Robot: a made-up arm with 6 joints. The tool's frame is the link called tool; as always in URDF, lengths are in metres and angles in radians. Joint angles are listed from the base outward. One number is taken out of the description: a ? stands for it. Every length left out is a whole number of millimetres.
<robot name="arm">
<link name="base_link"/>
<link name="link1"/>
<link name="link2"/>
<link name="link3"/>
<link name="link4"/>
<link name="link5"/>
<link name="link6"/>
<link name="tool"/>
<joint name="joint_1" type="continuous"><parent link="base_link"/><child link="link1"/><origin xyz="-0.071 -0.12 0.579" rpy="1.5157 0.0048 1.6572"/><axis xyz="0 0 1"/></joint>
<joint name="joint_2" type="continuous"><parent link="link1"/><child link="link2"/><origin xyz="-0.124 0.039 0" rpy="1.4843 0 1.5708"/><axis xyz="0 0 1"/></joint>
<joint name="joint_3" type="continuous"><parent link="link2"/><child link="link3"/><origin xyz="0.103 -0.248 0" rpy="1.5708 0 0.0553"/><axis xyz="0 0 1"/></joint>
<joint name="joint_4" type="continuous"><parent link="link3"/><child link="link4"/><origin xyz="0.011 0.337 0" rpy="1.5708 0 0"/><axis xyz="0 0 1"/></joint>
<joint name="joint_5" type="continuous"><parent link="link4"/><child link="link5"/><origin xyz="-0.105 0.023 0" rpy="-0.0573 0.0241 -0.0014"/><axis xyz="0 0 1"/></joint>
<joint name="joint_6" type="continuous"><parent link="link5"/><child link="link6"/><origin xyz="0.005 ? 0" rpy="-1.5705 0 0.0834"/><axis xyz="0 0 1"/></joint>
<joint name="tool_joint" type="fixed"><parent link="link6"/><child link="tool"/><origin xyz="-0.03 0.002 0" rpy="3.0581 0.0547 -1.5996"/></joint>
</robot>
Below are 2 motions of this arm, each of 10 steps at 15 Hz.
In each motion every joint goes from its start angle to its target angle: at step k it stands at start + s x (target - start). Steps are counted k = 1, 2, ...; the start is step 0. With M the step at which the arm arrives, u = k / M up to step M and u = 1 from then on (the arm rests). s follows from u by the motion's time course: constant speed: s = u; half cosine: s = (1 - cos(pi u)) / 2; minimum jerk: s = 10 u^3 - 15 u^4 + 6 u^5.
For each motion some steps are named. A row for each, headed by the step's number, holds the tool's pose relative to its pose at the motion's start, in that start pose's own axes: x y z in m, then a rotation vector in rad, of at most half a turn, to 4 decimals.
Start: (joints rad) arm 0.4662 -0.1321 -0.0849 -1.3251 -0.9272 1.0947
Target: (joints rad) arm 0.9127 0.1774 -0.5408 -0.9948 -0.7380 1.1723
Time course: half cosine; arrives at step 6
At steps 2, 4, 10:
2: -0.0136 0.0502 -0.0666 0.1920 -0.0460 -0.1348
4: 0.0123 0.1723 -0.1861 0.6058 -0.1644 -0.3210
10: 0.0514 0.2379 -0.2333 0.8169 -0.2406 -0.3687

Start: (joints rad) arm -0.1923 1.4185 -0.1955 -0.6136 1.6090 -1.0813
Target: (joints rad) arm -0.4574 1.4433 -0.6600 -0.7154 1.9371 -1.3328
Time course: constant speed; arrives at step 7
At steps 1, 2, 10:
1: -0.0103 0.0139 0.0258 0.0825 -0.0045 0.0276
2: -0.0194 0.0261 0.0519 0.1657 -0.0139 0.0528
10: -0.0506 0.0614 0.1802 0.5813 -0.1348 0.1398

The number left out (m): 0.041
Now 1 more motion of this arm.
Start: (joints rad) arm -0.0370 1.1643 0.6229 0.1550 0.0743 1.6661
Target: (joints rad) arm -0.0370 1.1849 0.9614 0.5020 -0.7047 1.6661
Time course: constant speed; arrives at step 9
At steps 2, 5, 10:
2: -0.0202 0.0064 0.0034 0.0228 -0.0875 -0.0766
5: -0.0487 0.0181 0.0099 0.0456 -0.2183 -0.1940
10: -0.0832 0.0365 0.0209 0.0545 -0.3908 -0.3542

